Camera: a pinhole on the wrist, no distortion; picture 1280 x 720 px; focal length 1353.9 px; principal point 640.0 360.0 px. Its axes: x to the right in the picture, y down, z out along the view. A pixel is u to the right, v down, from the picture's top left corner.
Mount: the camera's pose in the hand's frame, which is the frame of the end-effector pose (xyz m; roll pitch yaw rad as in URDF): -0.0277 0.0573 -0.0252 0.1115 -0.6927 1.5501
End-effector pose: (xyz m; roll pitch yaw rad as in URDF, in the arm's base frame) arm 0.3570 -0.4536 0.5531 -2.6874 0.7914 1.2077
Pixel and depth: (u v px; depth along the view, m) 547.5 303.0 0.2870
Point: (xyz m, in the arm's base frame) 0.1428 -0.4399 0.4735
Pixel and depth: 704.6 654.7 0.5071
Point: -0.0959 -0.5279 0.4484
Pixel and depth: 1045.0 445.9 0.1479
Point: 0.2746 -0.5176 0.4958
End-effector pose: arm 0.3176 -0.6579 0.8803 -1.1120 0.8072 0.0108
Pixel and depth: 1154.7 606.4 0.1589
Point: 0.3319 -0.5341 0.9505
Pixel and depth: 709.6 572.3 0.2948
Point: 0.4322 -0.5185 1.0531
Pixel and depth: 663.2 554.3 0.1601
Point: 0.3534 -0.5863 0.9635
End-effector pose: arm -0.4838 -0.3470 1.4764 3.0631 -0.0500 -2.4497
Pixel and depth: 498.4 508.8 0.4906
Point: -0.2979 -0.5451 1.1310
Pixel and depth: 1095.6 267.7 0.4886
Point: -0.4871 -0.4666 1.0207
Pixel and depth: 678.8 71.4 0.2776
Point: -0.4755 -0.4640 1.2844
